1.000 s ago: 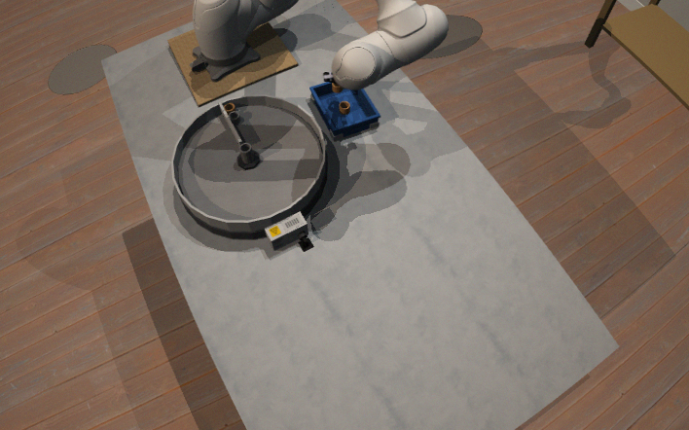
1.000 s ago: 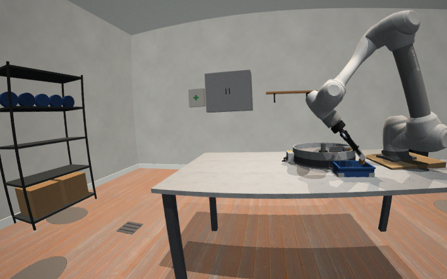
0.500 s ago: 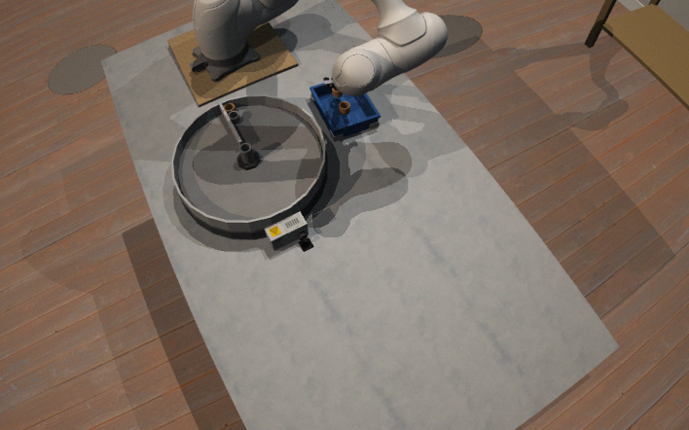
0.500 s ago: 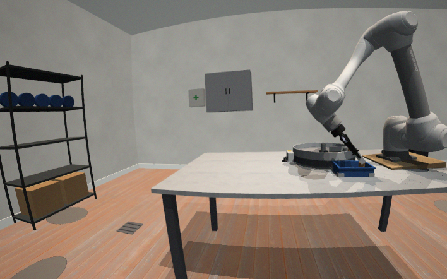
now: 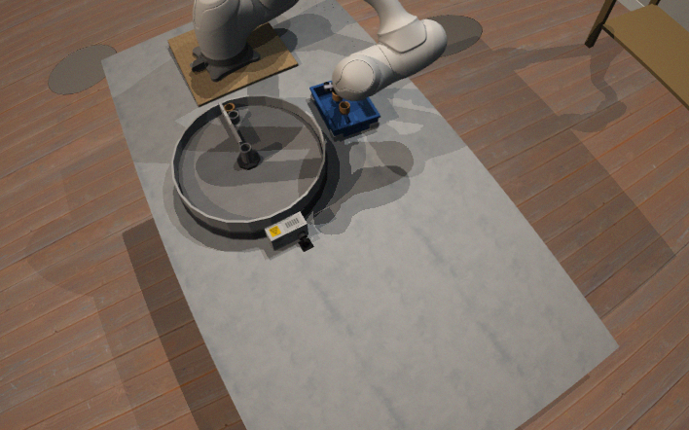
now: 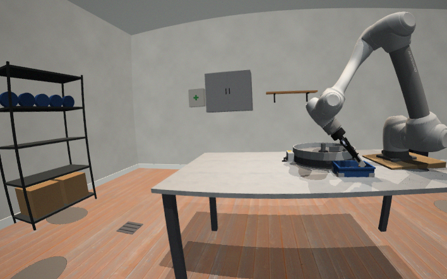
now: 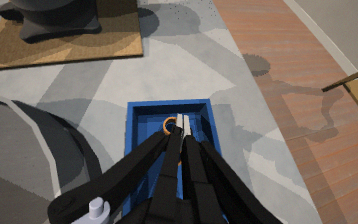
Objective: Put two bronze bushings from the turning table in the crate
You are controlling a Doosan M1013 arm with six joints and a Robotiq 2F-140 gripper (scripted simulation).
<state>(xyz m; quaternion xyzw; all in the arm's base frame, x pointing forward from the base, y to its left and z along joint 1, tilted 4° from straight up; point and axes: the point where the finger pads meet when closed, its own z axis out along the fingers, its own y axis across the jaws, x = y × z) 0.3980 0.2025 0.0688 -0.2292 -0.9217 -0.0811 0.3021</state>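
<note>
My hand is 30 mm short of the blue crate, 20 mm to the left of it and 40 mm above it. From my hand the other things lie so: round grey turning table (60 mm ahead, 350 mm to the right, 10 mm below).
</note>
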